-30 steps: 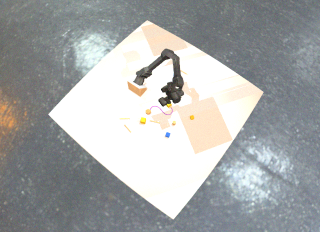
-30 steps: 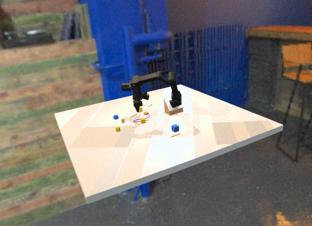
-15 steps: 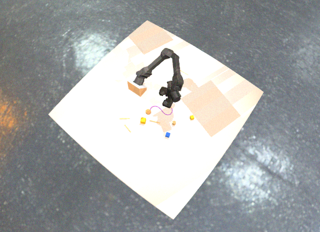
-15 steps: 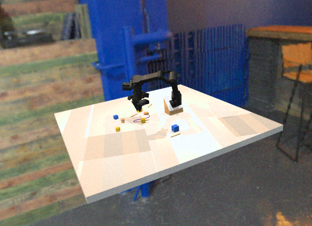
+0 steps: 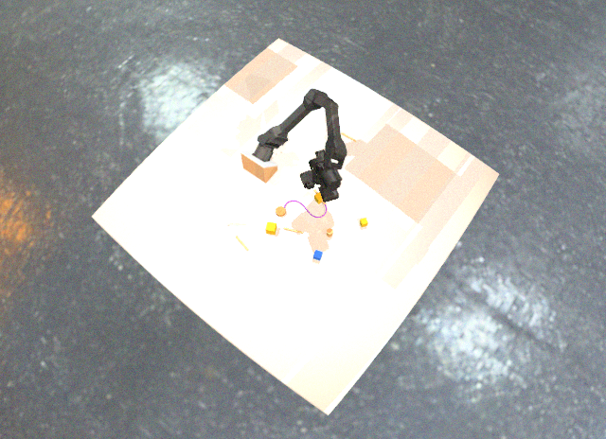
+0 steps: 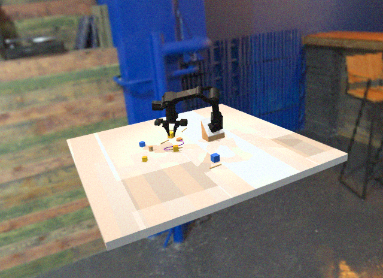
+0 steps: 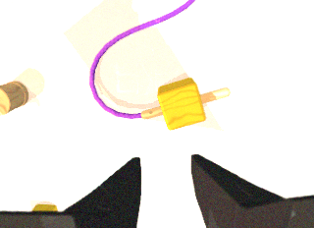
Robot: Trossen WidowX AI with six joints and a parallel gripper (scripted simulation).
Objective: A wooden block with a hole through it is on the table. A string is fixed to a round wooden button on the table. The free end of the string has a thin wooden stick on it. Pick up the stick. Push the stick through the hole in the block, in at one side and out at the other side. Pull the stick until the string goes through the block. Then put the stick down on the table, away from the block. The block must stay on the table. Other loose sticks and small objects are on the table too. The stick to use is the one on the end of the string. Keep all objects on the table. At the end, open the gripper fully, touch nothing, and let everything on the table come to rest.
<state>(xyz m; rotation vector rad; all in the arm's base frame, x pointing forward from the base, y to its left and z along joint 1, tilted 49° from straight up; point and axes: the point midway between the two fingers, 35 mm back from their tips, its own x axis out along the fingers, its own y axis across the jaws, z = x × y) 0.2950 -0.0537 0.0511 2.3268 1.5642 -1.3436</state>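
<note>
My gripper tip is 8 cm above the yellow cube and 2 cm past it. Also, from my gripper tip: round wooden button 13 cm to the right, 11 cm behind, 9 cm below; small wooden cylinder 11 cm to the right, 10 cm ahead, 8 cm below.
</note>
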